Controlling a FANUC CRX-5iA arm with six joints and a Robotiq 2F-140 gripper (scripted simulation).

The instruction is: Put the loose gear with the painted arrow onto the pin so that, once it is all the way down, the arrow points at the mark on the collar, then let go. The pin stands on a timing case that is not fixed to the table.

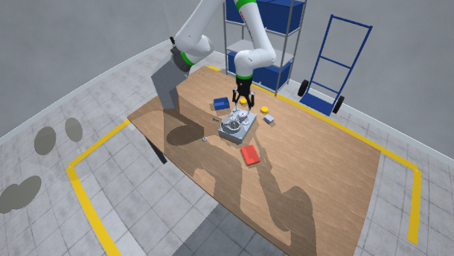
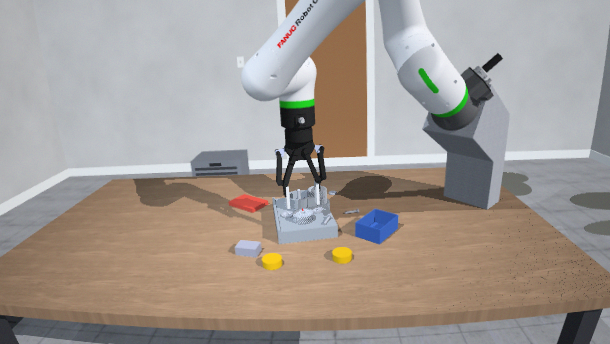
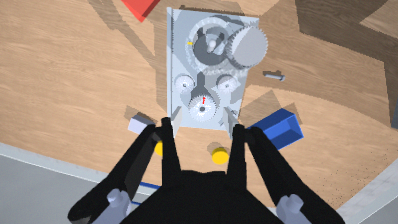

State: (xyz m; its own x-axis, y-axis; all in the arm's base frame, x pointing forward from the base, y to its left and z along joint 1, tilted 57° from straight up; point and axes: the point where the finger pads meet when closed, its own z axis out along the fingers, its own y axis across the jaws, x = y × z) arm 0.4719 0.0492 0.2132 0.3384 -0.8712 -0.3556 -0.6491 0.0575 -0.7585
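Now: the gear 60 mm below my hand. From my hand the other things lie so: blue bin: 210 mm behind, 100 mm below, 20 mm to the right; then bolt: 140 mm to the right, 130 mm behind, 110 mm below; then grey block: 140 mm to the left, 120 mm ahead, 100 mm below.
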